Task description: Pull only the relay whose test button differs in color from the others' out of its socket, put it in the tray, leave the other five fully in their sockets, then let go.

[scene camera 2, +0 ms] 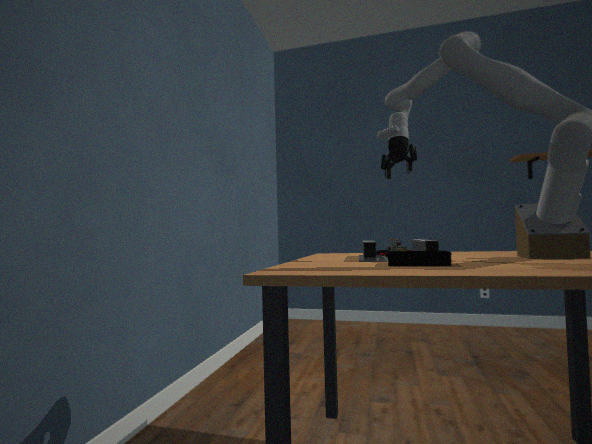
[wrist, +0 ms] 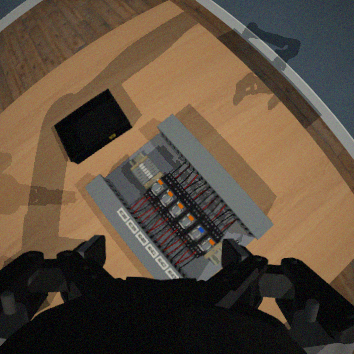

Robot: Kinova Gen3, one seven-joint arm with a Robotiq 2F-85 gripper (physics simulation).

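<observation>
The relay with the blue test button sits in the relay row in the wrist view, second from the row's lower right end. The other five relays, such as the end one, show orange buttons. All six appear seated in their black sockets, though their exact depth is too small to tell. The black tray lies beside the panel, at the upper left in the wrist view, and looks empty. My gripper is open and empty, high above the table and panel.
Two raised grey ducts flank the relay row, with red and black wires between. A beige terminal block sits at the row's upper left end. The wooden table carries panel, tray and the arm's base box.
</observation>
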